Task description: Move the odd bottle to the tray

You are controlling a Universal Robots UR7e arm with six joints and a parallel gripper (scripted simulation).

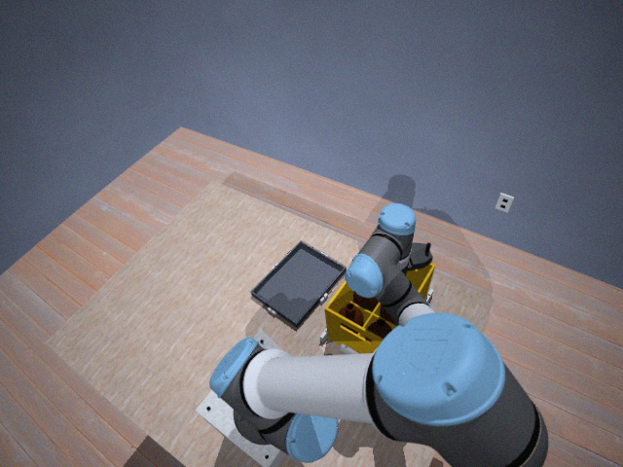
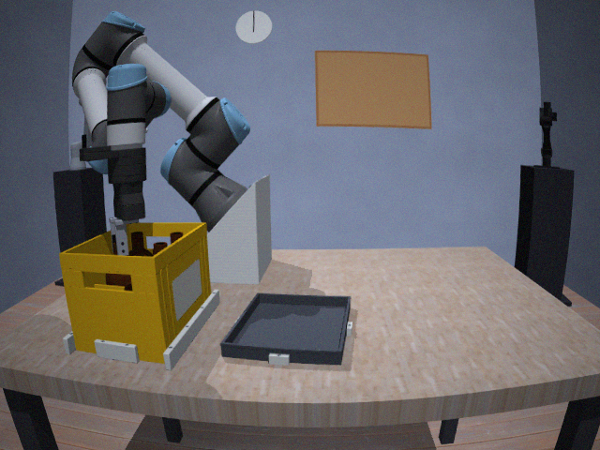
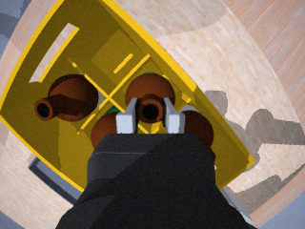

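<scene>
The yellow crate is 80 mm below my hand and 40 mm to the left of it. Also, from my hand: dark tray: 310 mm to the left, 150 mm below, 60 mm behind; then bottle: 90 mm to the left, 80 mm ahead, 70 mm below.
</scene>
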